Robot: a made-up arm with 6 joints. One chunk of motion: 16 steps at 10 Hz.
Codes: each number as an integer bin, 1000 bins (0 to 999) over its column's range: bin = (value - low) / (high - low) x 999, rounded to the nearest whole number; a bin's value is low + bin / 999 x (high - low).
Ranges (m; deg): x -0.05..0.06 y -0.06..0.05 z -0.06..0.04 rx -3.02..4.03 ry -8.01..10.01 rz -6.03..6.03
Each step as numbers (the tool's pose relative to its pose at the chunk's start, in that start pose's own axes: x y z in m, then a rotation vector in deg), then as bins.
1 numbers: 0.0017 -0.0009 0.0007 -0.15 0.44 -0.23
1 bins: 470 537 606 407 468 480
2 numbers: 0.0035 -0.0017 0.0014 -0.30 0.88 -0.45
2 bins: 486 529 613 385 493 462
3 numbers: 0.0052 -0.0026 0.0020 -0.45 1.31 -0.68
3 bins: 501 521 619 364 517 443
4 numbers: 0.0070 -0.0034 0.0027 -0.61 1.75 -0.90
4 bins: 518 514 626 342 541 425
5 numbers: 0.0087 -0.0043 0.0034 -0.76 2.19 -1.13
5 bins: 533 506 633 320 565 406
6 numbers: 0.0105 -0.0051 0.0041 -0.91 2.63 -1.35
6 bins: 549 499 640 299 590 388
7 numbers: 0.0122 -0.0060 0.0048 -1.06 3.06 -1.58
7 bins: 565 490 647 278 614 369
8 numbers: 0.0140 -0.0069 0.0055 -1.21 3.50 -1.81
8 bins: 581 482 654 256 638 350
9 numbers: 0.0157 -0.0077 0.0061 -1.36 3.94 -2.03
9 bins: 597 475 660 235 662 331
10 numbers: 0.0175 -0.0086 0.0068 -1.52 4.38 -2.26
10 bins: 613 467 667 213 687 312
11 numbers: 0.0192 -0.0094 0.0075 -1.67 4.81 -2.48
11 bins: 628 460 674 191 711 294
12 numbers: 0.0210 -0.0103 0.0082 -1.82 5.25 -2.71
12 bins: 645 451 681 170 735 275
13 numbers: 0.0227 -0.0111 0.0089 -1.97 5.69 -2.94
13 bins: 660 444 688 149 760 256
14 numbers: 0.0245 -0.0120 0.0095 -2.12 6.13 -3.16
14 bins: 677 436 694 128 784 238
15 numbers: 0.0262 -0.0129 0.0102 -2.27 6.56 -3.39
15 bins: 692 428 701 106 808 219
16 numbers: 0.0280 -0.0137 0.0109 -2.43 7.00 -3.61
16 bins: 708 420 708 84 832 200
